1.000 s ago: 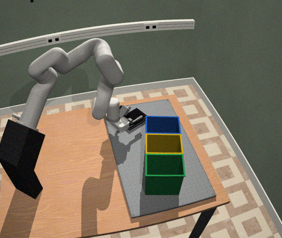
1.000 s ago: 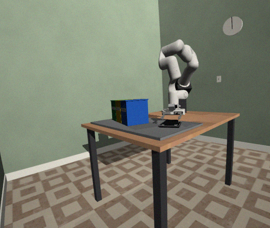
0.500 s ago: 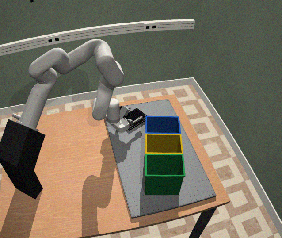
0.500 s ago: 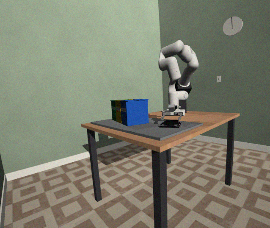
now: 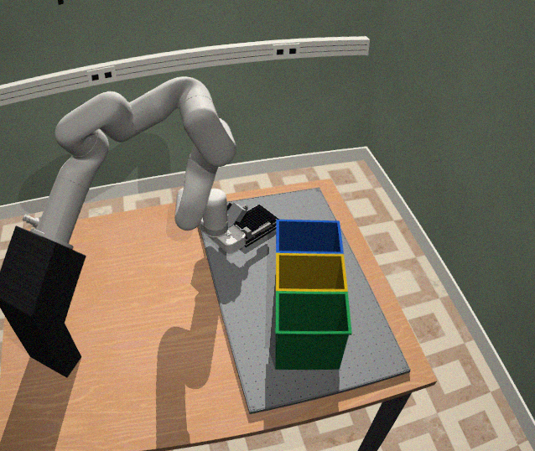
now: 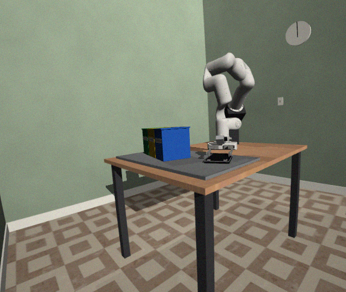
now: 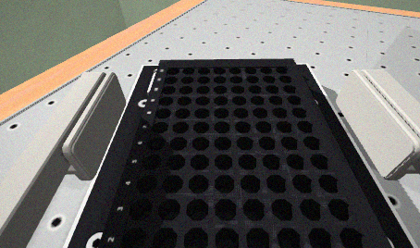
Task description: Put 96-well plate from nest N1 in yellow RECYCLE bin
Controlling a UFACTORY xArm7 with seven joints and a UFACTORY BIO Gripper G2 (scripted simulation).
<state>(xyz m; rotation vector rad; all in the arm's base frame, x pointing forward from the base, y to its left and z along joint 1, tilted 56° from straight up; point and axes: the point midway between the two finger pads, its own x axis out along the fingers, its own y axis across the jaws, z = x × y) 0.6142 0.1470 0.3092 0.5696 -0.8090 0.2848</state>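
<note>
Right now my hand is 2 cm above the black 96-well plate. Round my hand: black plate nest N1 (3 cm below); then blue bin (25 cm to the right, 13 cm ahead, 5 cm above); then yellow bin (38 cm to the right, 10 cm ahead, 5 cm above).
</note>
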